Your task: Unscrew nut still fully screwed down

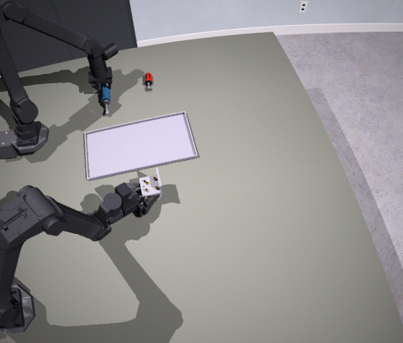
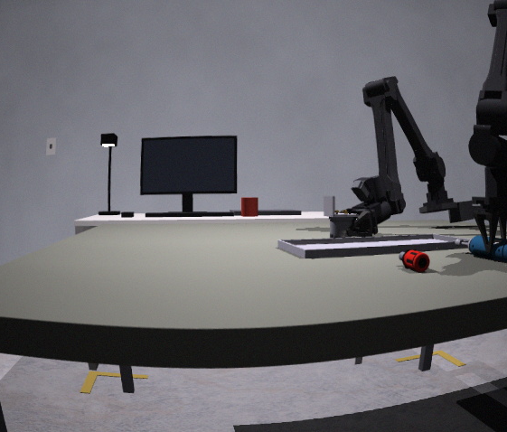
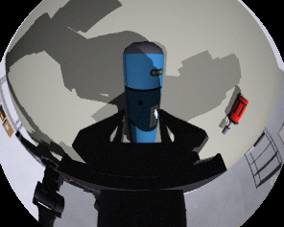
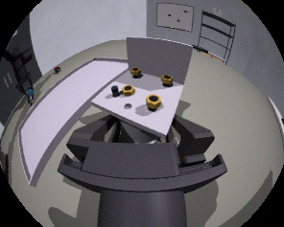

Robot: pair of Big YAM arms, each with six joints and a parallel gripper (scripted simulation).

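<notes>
The bracket is 50 mm above my right hand. The rest, counted from my right hand: socket tip 390 mm to the left, 170 mm behind; then short red-handled tool 540 mm to the left, 10 mm below, 10 mm ahead; then shallow white tray 210 mm to the left, 50 mm behind, 20 mm below.
</notes>
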